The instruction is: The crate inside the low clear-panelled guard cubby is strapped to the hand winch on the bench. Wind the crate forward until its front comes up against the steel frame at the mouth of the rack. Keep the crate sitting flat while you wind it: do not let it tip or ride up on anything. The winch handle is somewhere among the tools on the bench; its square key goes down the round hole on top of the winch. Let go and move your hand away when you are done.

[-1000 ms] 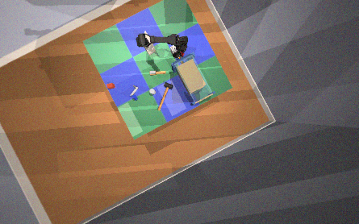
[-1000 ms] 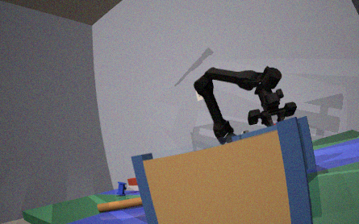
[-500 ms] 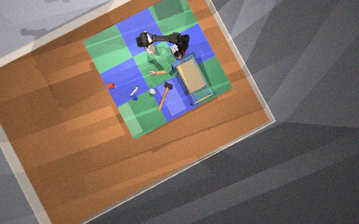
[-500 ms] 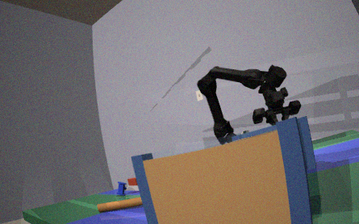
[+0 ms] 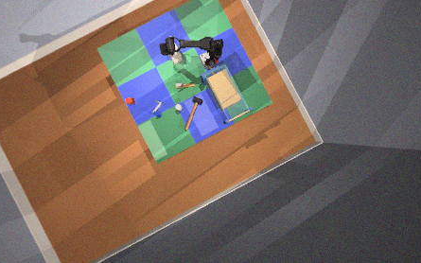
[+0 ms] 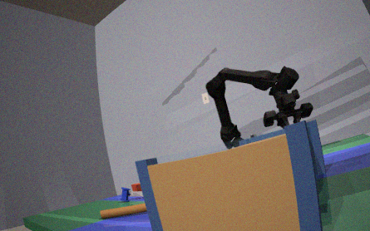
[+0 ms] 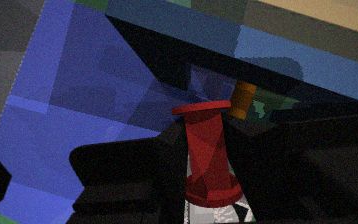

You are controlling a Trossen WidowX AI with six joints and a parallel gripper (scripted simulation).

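The winch lies 130 mm behind my gripper tip, 100 mm below it and 50 mm to the right of it. Round my gripper tip: blue-framed guard cubby 290 mm ahead, 70 mm to the right, 50 mm below; then red grip 20 mm behind, 10 mm to the right; then blue piece 720 mm to the right, 100 mm below, 80 mm ahead.
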